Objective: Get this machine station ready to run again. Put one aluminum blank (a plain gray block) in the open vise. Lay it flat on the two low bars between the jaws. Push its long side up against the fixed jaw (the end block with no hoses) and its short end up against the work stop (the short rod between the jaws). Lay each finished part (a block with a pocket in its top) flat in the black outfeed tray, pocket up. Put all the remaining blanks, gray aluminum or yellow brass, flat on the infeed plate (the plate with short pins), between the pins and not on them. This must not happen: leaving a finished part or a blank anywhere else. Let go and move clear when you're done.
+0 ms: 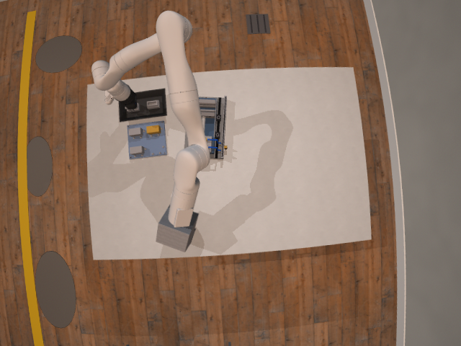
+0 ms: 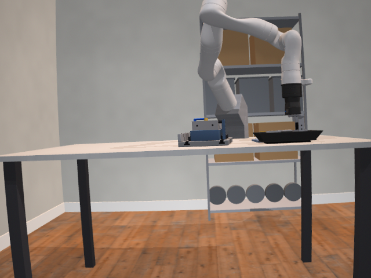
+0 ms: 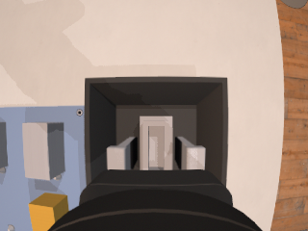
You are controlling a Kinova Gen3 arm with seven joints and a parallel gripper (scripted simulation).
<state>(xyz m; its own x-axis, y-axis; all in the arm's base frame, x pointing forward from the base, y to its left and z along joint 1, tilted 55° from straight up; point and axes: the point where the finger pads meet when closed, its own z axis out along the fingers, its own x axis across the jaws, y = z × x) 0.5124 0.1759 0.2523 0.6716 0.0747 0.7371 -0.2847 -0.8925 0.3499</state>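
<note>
Right now my hand is 20 cm past the gray aluminum blank, 8 cm to the right of it and 3 cm above it. Round my hand: yellow brass blank (16 cm behind, 4 cm to the right, 3 cm below); vise (26 cm behind, 26 cm to the right, 2 cm below); blue infeed plate (17 cm behind, 2 cm to the left, 5 cm below).
</note>
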